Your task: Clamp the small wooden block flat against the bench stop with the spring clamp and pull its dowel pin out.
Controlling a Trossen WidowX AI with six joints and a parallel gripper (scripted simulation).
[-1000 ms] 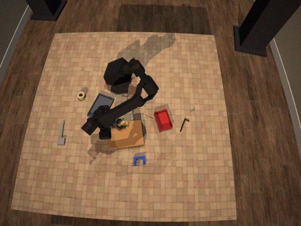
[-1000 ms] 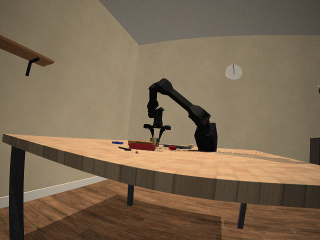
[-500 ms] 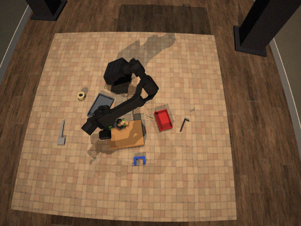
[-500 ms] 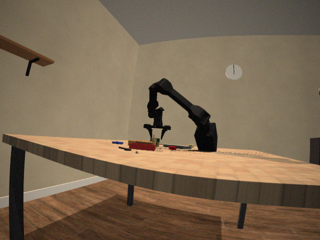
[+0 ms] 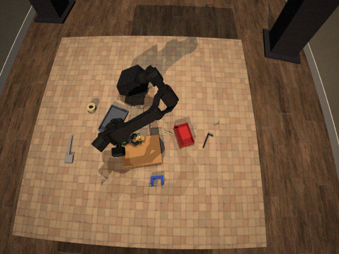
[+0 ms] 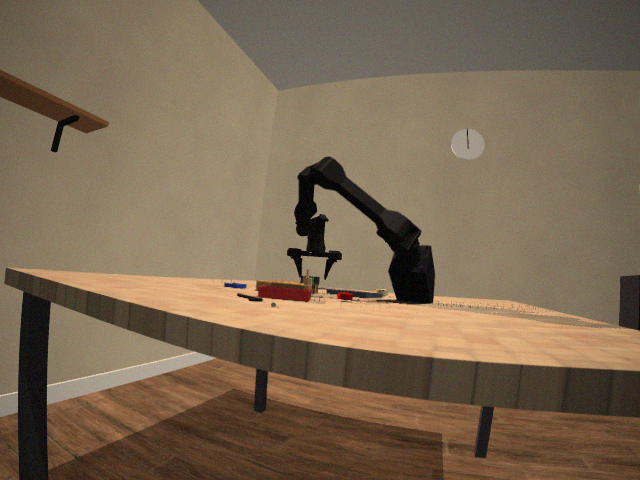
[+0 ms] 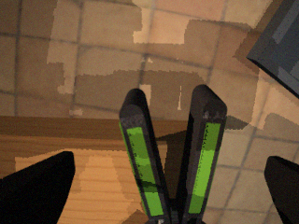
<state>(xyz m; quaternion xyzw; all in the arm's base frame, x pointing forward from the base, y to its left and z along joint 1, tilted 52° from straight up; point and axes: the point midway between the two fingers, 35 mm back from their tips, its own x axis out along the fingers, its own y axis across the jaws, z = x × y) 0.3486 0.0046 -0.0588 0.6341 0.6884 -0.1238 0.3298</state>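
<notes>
Right now my hand is 3 cm past the dowel pin, 9 cm to the right of it and 3 cm above it. Also, from my hand: grey tray (13 cm behind, 9 cm to the right, 8 cm below); small wooden block (3 cm behind, 9 cm to the left, 4 cm below); wooden board (2 cm ahead, 11 cm to the left, 7 cm below).
</notes>
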